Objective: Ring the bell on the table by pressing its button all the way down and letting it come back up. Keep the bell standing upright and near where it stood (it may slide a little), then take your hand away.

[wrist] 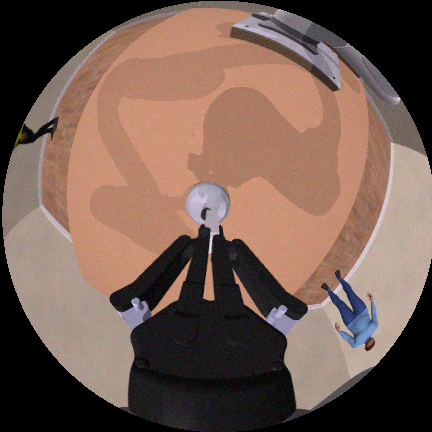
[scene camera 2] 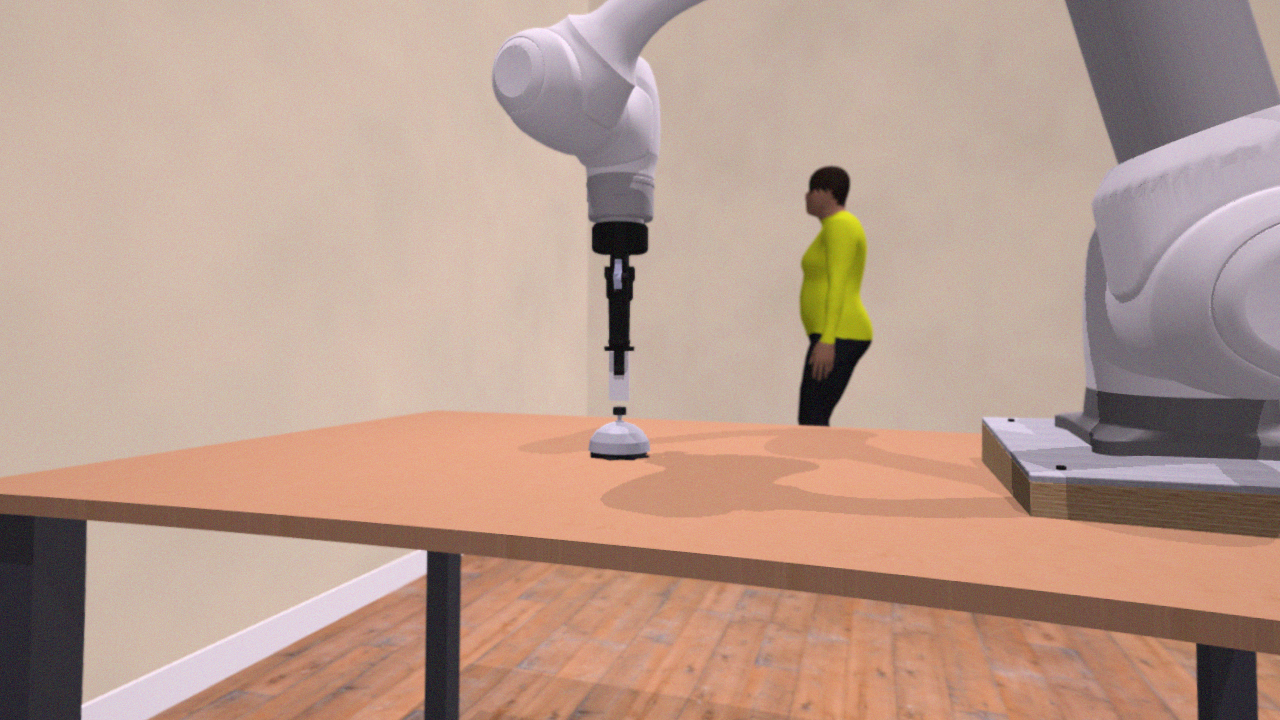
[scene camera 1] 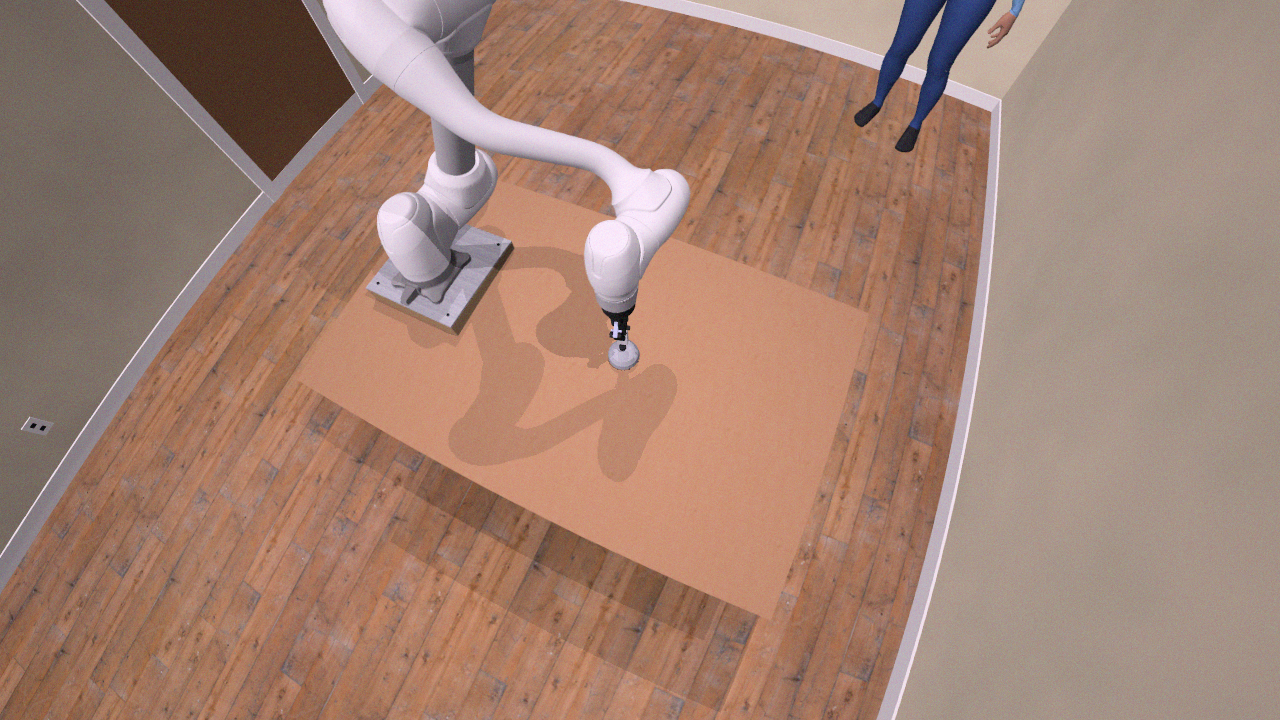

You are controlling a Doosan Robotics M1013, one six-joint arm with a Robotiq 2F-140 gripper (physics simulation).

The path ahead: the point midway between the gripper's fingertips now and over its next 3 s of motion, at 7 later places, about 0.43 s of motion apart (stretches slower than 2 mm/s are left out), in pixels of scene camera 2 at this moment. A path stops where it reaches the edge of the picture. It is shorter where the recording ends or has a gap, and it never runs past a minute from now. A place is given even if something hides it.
My gripper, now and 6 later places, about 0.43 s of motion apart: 619, 400; 619, 399; 619, 404; 619, 407; 618, 403; 619, 395; 618, 365
